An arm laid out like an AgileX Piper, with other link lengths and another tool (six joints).
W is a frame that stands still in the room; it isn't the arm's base.
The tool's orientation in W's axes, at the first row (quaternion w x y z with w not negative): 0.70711, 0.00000, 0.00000, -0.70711
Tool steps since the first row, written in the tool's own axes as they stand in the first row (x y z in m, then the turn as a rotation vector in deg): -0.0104, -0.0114, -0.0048, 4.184, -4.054, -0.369; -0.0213, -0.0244, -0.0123, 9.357, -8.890, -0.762; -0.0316, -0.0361, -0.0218, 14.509, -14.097, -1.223; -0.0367, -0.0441, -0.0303, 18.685, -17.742, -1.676; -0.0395, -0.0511, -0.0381, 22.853, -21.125, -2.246; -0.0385, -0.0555, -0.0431, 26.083, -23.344, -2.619; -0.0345, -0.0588, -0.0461, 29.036, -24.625, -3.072; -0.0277, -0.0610, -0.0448, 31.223, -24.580, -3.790
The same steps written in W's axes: -0.0114, 0.0104, -0.0048, -4.054, -4.184, -0.369; -0.0244, 0.0213, -0.0123, -8.890, -9.357, -0.762; -0.0361, 0.0316, -0.0218, -14.097, -14.509, -1.223; -0.0441, 0.0367, -0.0303, -17.742, -18.685, -1.676; -0.0511, 0.0395, -0.0381, -21.125, -22.853, -2.246; -0.0555, 0.0385, -0.0431, -23.344, -26.083, -2.619; -0.0588, 0.0345, -0.0461, -24.625, -29.036, -3.072; -0.0610, 0.0277, -0.0448, -24.580, -31.223, -3.790
